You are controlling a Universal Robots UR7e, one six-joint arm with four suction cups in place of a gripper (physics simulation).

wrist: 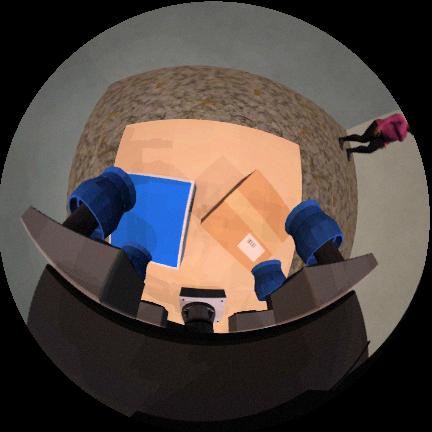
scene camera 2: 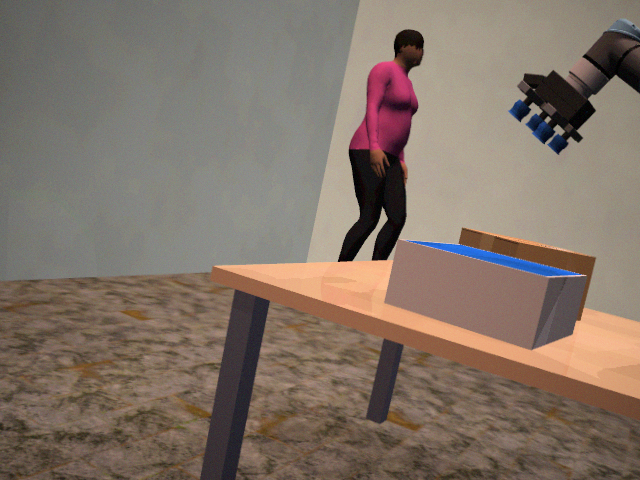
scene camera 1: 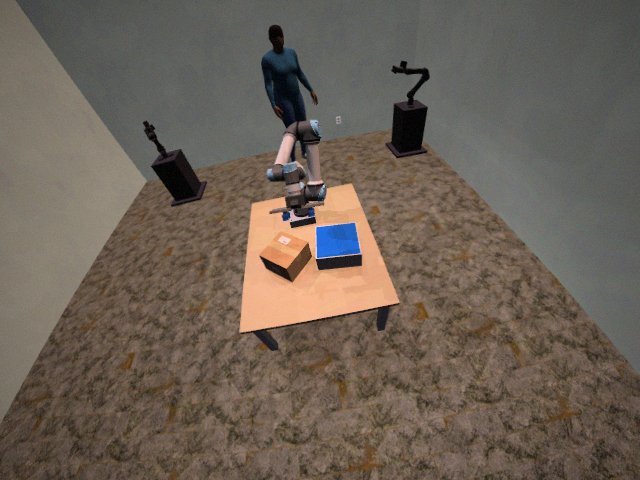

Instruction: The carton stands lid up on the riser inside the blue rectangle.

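Note:
The brown carton (scene camera 1: 285,249) (scene camera 2: 527,249) (wrist: 260,210) stands on the table beside the riser, turned at an angle to it, with its taped, labelled face up. The riser (scene camera 1: 338,261) (scene camera 2: 465,294) is a box with pale and dark sides. The blue rectangle (scene camera 1: 337,239) (scene camera 2: 496,258) (wrist: 162,210), edged in white, covers its top and bears nothing. My gripper (scene camera 1: 298,214) (scene camera 2: 538,127) (wrist: 205,242) is open, its four blue cups touching nothing. It hangs above the table, near the arm's base, higher than the carton and the riser. The carton's lower part is hidden behind the riser in scene camera 2.
The wooden table (scene camera 1: 315,304) (scene camera 2: 310,289) (wrist: 215,142) bears both boxes and the arm's base plate (scene camera 1: 302,221) (wrist: 217,302). A person in teal (scene camera 1: 284,72) stands behind the arm. A person in pink (scene camera 2: 390,108) (wrist: 392,128) stands beyond the table. Two dark pedestals (scene camera 1: 178,175) (scene camera 1: 408,129) carry small arms.

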